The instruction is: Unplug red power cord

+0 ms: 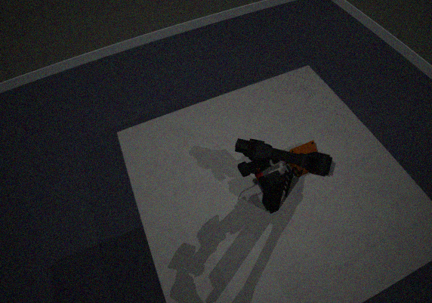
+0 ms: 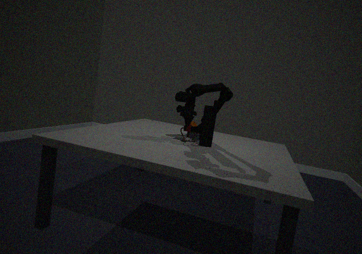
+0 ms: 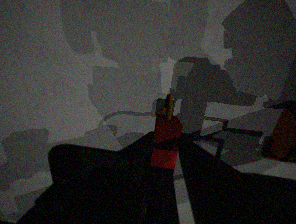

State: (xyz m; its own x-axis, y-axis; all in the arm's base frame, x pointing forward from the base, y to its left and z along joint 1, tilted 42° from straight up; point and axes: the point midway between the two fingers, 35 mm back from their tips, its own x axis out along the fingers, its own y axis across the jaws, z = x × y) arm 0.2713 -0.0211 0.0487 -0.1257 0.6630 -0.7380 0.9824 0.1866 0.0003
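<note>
Now: gripper tip 10 mm past the red plug and 20 mm to the right of it.
</note>
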